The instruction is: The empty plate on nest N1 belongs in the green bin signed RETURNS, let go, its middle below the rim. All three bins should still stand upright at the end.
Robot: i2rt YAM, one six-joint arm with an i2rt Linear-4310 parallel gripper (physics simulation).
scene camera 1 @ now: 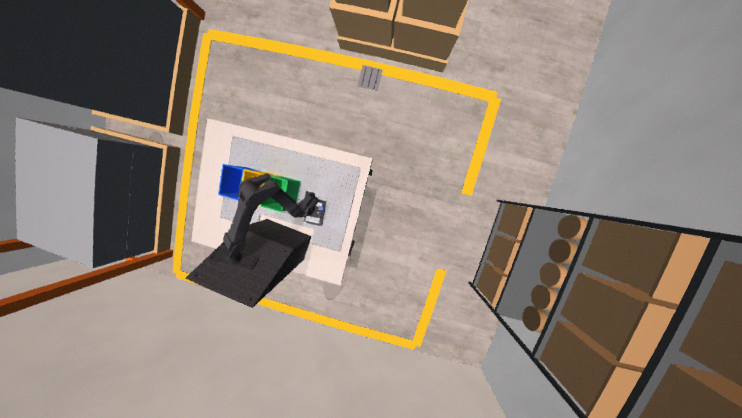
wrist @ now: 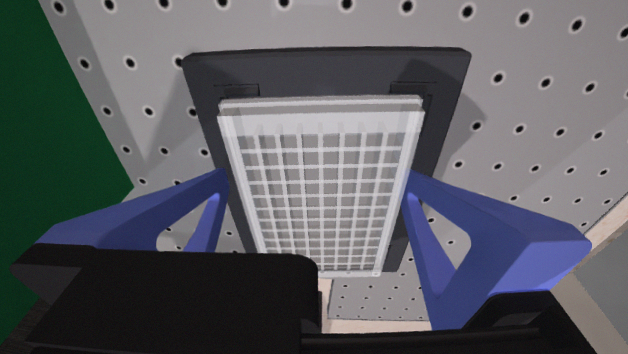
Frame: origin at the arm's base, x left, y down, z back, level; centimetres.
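Where they show: gripper, between the fingertips: (wrist: 313, 177); arm's base, origin of its link: (scene camera 1: 234, 259).
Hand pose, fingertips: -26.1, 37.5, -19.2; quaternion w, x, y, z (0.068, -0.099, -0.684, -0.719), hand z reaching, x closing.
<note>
Each offset is from my fingertips to the top centre of the thing, as dx, dy, dz. Level surfaces: height alone.
The clear plate @(+0.0, -1.5, +1.9) (wrist: 320, 200) (scene camera 1: 313, 213) with a white grid of wells sits in a dark nest (wrist: 325, 70) (scene camera 1: 313, 223). No label on the nest is readable. My gripper (wrist: 313, 177) (scene camera 1: 318, 207) is open. Its blue fingers stand on either side of the plate, with the plate's long sides between them, and hold nothing. Contact between fingertips and plate cannot be told. The green bin @(+16.2, -16.6, -10.5) (scene camera 1: 292, 190) (wrist: 50, 125) stands upright beside the nest, left of it in the wrist view. The arm partly covers it in the scene view, and its sign is not readable.
A yellow bin @(+28.8, -16.6, -13.8) (scene camera 1: 251, 173) and a blue bin @(+41.4, -16.6, -17.2) (scene camera 1: 230, 181) stand upright in a row with the green one, with the arm (scene camera 1: 240, 223) passing over the row. A perforated board @(dy +1.4) (scene camera 1: 332, 171) (wrist: 530, 105) lies under the bins and nest.
</note>
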